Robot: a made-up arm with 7 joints. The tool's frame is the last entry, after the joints. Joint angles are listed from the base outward. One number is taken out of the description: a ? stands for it. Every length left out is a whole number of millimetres.
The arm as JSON. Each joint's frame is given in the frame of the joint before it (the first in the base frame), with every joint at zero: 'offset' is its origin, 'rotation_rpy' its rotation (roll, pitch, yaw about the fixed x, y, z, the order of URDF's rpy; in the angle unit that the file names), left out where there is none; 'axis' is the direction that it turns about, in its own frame. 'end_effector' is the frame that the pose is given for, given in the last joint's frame.
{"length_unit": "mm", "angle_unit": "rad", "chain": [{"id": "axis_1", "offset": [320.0, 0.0, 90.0], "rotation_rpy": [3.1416, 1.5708, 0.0], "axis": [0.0, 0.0, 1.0]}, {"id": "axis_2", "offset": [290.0, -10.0, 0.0], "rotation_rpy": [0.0, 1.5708, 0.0], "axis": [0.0, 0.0, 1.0]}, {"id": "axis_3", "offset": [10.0, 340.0, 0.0], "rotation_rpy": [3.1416, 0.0, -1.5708], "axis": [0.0, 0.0, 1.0]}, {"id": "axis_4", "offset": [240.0, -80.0, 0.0], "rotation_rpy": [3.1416, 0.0, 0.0], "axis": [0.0, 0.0, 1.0]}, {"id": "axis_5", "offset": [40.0, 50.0, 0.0], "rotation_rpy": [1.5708, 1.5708, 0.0], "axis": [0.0, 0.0, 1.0]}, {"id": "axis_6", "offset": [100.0, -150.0, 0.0], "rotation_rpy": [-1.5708, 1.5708, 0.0], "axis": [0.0, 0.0, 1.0]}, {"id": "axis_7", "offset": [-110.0, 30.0, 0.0], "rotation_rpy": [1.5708, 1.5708, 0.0], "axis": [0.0, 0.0, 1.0]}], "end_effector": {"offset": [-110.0, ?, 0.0], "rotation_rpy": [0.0, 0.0, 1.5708]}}
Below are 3 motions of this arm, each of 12 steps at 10 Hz.
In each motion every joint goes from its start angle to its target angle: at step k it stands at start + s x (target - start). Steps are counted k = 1, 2, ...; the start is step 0. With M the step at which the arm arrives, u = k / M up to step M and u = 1 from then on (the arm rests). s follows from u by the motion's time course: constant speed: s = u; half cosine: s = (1 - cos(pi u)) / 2; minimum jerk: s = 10 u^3 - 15 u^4 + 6 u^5.
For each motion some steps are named. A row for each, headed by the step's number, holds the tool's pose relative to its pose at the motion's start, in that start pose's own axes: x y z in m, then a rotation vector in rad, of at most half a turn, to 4 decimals.
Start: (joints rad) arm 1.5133 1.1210 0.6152 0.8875 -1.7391 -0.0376 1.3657
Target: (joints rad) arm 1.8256 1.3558 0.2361 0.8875 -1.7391 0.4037 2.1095
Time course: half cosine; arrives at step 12
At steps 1, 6, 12:
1: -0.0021 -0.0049 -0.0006 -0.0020 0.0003 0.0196
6: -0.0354 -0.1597 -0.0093 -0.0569 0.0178 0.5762
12: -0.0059 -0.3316 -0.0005 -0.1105 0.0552 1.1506

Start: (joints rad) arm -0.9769 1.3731 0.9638 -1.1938 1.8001 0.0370 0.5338
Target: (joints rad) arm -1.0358 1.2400 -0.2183 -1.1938 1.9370 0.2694 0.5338
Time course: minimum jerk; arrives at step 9
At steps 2, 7, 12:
2: 0.0107 -0.0038 -0.0015 0.0423 0.0870 0.0153
7: 0.1492 -0.0295 -0.0960 0.4955 1.0378 0.2564
12: 0.1608 -0.0282 -0.1119 0.5344 1.1220 0.2855

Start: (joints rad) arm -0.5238 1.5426 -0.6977 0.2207 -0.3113 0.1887 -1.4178
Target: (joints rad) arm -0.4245 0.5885 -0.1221 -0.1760 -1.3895 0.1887 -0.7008
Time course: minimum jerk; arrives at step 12
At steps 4, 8, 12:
4: -0.0666 -0.0365 -0.0303 -0.1122 0.1932 0.5635
8: -0.1144 -0.1387 -0.0771 -0.7613 0.8897 1.8254
12: -0.1082 -0.1452 -0.0907 -1.1561 1.2009 2.0645

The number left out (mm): -90.0
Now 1 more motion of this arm.
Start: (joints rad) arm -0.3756 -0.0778 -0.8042 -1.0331 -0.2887 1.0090 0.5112
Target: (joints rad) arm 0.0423 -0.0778 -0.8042 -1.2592 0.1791 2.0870 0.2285
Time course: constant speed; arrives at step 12
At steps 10, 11, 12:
10: 0.1441 0.1594 0.2124 0.1446 1.0540 -0.9292
11: 0.1698 0.1628 0.2171 0.1705 1.1449 -1.0351
12: 0.1949 0.1633 0.2189 0.1995 1.2328 -1.1425

